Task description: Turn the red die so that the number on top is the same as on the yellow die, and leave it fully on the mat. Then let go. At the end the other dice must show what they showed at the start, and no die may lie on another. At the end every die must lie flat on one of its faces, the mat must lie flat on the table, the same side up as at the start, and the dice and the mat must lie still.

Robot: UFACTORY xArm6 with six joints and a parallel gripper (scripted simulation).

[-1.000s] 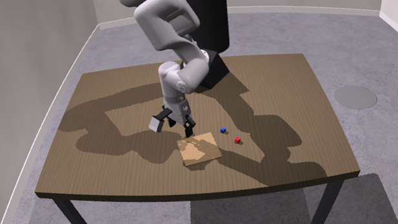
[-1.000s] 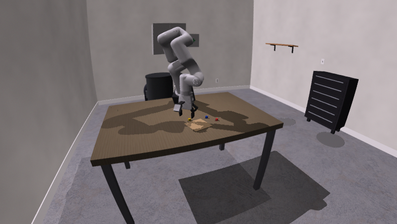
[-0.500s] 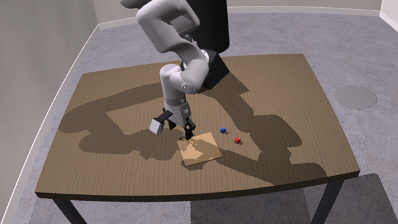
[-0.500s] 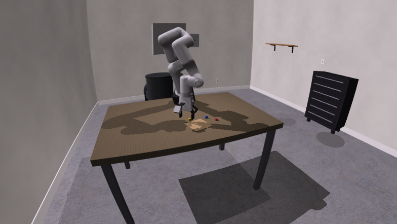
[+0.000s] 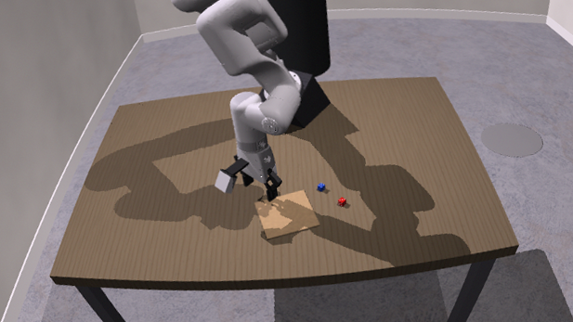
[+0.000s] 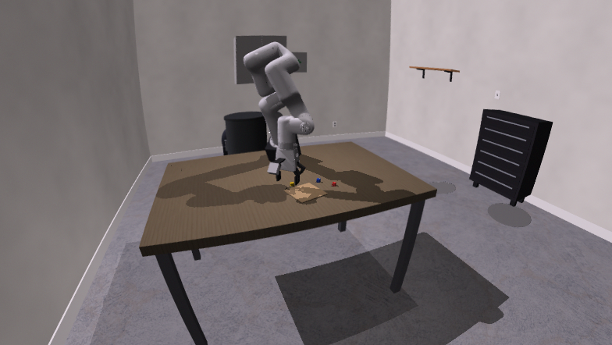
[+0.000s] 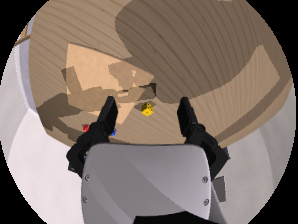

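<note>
My hand is 3 cm past the yellow die, 3 cm to the right of it and 4 cm above it. The rest, counted from my hand: red die 5 cm ahead, 21 cm to the left, 4 cm below; then tan mat 6 cm ahead, 6 cm to the left, 4 cm below; then blue die 1 cm behind, 16 cm to the left, 4 cm below.
</note>
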